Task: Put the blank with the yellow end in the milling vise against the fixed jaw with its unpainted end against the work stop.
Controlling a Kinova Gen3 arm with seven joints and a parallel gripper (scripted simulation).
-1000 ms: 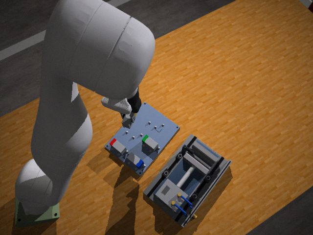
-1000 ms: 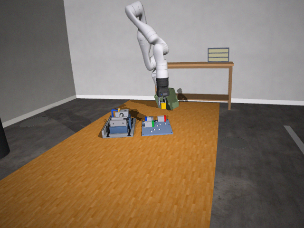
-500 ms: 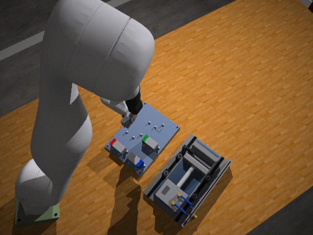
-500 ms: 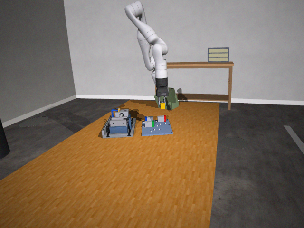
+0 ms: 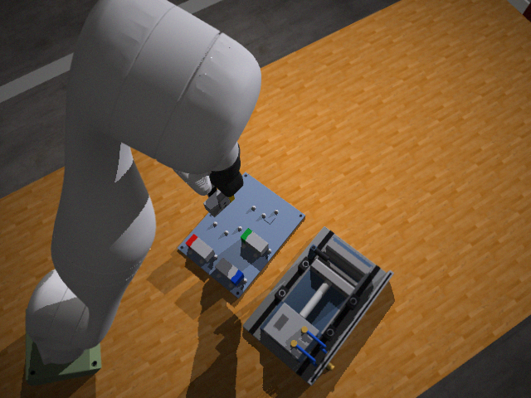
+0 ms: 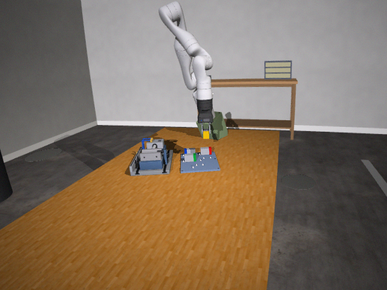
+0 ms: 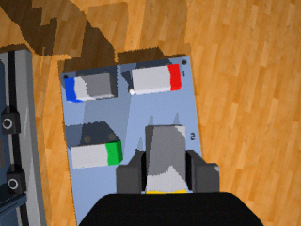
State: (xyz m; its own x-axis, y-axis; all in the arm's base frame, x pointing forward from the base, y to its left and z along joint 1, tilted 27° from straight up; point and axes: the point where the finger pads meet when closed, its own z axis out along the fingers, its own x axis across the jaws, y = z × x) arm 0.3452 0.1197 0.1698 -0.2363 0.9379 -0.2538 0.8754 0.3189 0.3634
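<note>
My gripper is now 2 cm above the yellow-ended blank. Also, from my hand: blue plate 2 cm ahead, 4 cm to the right, 17 cm below; red-ended blank 8 cm behind, 3 cm to the right, 14 cm below; green-ended blank 3 cm ahead, 8 cm to the right, 14 cm below.
</note>
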